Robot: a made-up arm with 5 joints.
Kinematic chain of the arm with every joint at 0, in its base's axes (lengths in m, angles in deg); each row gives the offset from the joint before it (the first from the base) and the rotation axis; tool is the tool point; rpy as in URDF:
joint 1: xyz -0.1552 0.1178 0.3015 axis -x
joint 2: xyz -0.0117 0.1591 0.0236 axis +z
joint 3: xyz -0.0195 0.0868 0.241 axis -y
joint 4: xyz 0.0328 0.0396 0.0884 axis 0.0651 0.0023 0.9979
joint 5: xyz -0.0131 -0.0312 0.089 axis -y
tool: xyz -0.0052 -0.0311 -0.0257 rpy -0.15 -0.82 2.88
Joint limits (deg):
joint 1: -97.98..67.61
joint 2: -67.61..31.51
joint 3: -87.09..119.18
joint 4: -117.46..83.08
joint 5: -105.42..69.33
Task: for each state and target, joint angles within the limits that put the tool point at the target. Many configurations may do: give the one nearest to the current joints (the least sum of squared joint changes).
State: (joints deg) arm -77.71 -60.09 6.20 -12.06 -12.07
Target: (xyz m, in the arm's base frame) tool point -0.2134 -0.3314 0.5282
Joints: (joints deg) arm -97.98 -23.41 15.87 -36.04 -41.21
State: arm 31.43 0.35 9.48 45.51 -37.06
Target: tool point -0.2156 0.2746 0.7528
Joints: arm -6.74 6.02 26.42 43.61 -42.48
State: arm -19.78 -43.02 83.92 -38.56 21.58
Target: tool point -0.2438 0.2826 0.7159
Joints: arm -26.62 -39.84 74.12 -37.47 22.97
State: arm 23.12 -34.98 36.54 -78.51 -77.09
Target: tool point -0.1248 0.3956 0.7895
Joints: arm -10.27 -40.59 20.49 -98.55 -90.83
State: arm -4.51 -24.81 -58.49 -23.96 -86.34
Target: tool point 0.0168 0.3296 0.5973
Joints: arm 7.68 -26.80 -81.60 -28.39 -91.46
